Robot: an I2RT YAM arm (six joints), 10 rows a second.
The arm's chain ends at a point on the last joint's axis. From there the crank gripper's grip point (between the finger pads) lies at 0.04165 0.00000 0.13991 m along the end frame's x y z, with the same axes.
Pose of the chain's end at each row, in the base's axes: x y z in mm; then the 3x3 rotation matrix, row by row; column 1 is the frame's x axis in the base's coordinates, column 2 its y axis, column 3 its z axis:
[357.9 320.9 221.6], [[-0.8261 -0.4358 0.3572], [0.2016 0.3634 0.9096], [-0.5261 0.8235 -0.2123]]
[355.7 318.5 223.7], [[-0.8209 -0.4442 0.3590], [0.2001 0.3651 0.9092], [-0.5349 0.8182 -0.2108]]
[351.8 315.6 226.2], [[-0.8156 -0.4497 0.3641], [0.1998 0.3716 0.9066], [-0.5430 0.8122 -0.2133]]
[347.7 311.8 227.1], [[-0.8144 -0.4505 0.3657], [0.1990 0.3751 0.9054], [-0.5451 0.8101 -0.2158]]
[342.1 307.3 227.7], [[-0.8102 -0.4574 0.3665], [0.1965 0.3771 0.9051], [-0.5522 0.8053 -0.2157]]
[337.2 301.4 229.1], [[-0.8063 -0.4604 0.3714], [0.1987 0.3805 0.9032], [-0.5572 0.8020 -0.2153]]
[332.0 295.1 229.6], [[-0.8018 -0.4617 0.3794], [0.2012 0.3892 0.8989], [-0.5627 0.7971 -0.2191]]
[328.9 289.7 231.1], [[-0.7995 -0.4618 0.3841], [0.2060 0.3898 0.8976], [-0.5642 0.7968 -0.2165]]
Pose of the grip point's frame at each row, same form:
[373.5 456.6 170.0], [[-0.8261 -0.4358 0.3572], [0.2016 0.3634 0.9096], [-0.5261 0.8235 -0.2123]]
[371.7 454.0 171.9], [[-0.8209 -0.4442 0.3590], [0.2001 0.3651 0.9092], [-0.5349 0.8182 -0.2108]]
[368.8 450.8 173.7], [[-0.8156 -0.4497 0.3641], [0.1998 0.3716 0.9066], [-0.5430 0.8122 -0.2133]]
[364.9 446.8 174.2], [[-0.8144 -0.4505 0.3657], [0.1990 0.3751 0.9054], [-0.5451 0.8101 -0.2158]]
[359.6 442.1 174.5], [[-0.8102 -0.4574 0.3665], [0.1965 0.3771 0.9051], [-0.5522 0.8053 -0.2157]]
[355.6 436.0 175.8], [[-0.8063 -0.4604 0.3714], [0.1987 0.3805 0.9032], [-0.5572 0.8020 -0.2153]]
[351.7 429.2 175.5], [[-0.8018 -0.4617 0.3794], [0.2012 0.3892 0.8989], [-0.5627 0.7971 -0.2191]]
[349.3 423.9 177.3], [[-0.7995 -0.4618 0.3841], [0.2060 0.3898 0.8976], [-0.5642 0.7968 -0.2165]]

